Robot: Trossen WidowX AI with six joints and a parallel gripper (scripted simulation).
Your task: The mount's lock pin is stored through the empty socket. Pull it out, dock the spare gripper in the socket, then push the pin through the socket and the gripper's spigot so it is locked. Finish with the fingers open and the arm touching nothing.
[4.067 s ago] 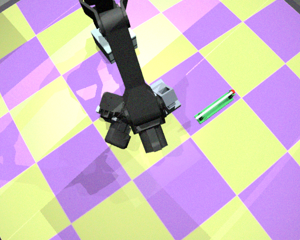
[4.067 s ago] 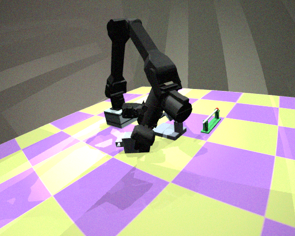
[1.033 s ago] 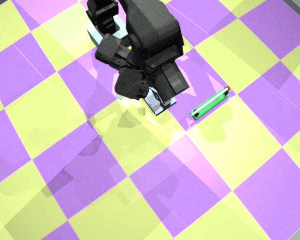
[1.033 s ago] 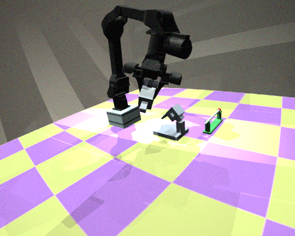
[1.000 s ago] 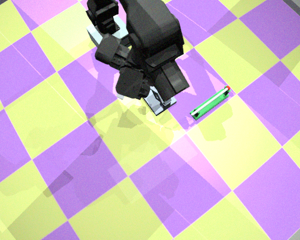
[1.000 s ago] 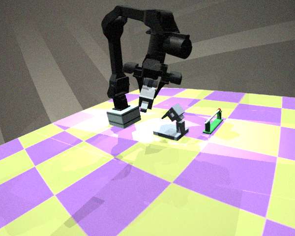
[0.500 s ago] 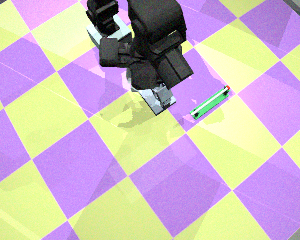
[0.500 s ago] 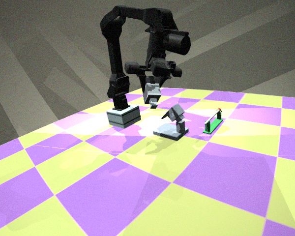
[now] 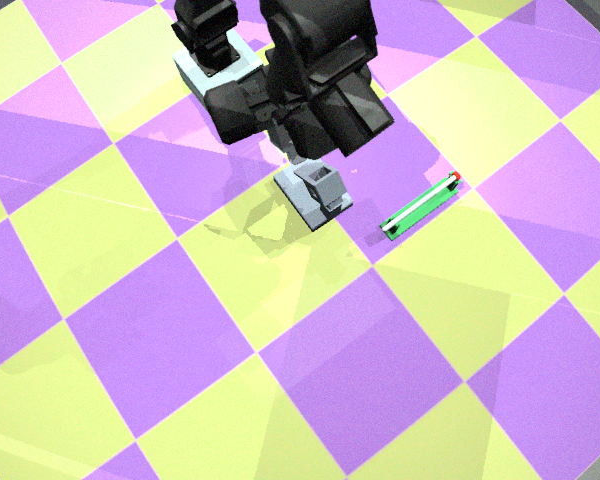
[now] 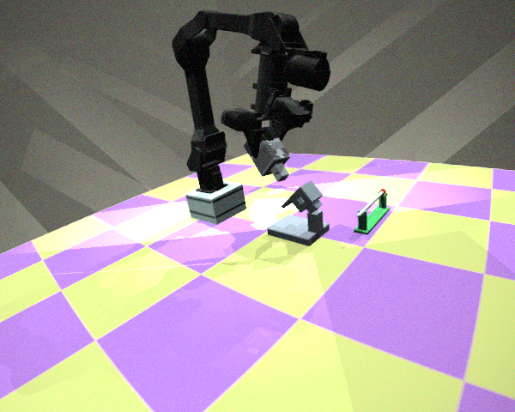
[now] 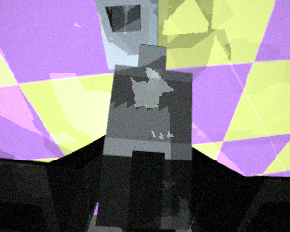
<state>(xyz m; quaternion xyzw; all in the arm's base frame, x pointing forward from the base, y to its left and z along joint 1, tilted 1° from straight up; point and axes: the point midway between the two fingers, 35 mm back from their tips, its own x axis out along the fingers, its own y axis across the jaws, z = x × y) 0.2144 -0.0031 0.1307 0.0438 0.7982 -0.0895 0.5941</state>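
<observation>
My gripper tip is now 190 mm short of the green rack, 130 mm to the right of it and 140 mm above it. Also, from my gripper tip: spare gripper: 20 mm ahead; then grey mount: 80 mm ahead, 10 mm to the left, 110 mm below.
</observation>
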